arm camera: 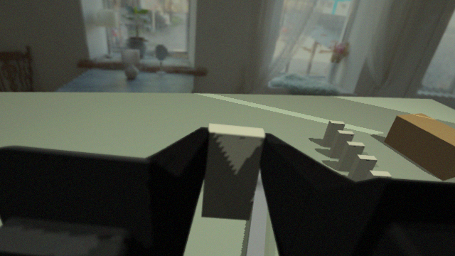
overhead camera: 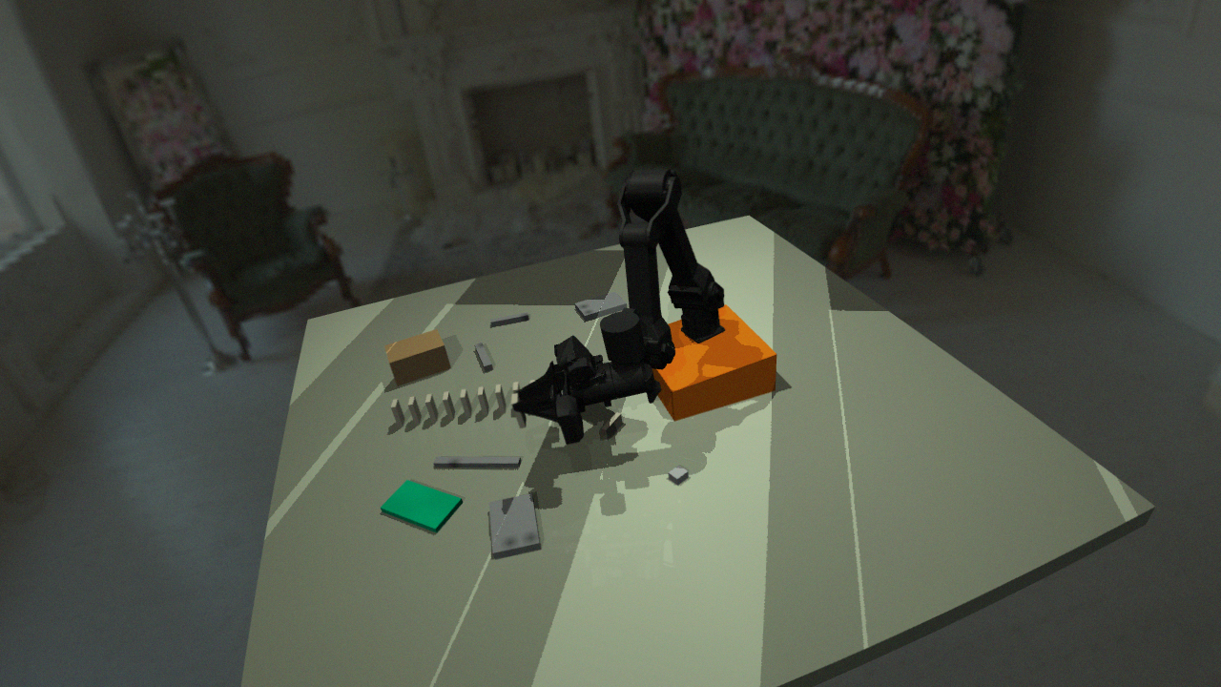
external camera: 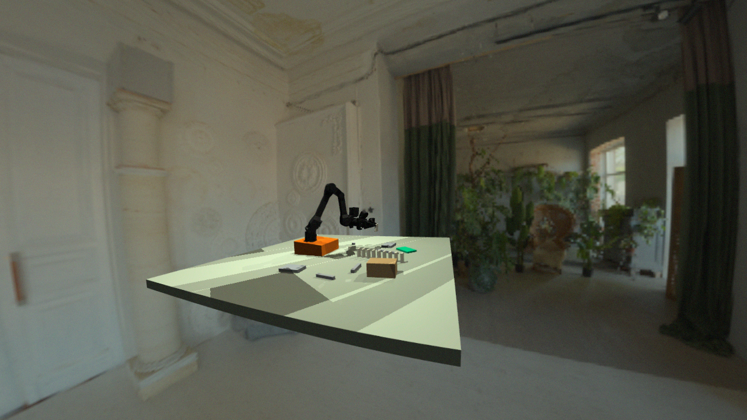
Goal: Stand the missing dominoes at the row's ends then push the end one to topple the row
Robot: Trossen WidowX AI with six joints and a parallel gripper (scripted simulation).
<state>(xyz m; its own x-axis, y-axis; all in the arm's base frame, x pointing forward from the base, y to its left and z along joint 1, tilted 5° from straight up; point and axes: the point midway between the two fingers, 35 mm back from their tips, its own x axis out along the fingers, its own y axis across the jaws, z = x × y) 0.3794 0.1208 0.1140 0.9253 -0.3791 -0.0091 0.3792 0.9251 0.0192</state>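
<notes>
The green tile is 18 cm ahead of my gripper tip, 4 cm to the right of it and 16 cm below it. From my gripper tip the other things lie so: brown box (8 cm ahead, 45 cm to the right, 13 cm below); then small grey cube (20 cm behind, 14 cm to the left, 15 cm below).
</notes>
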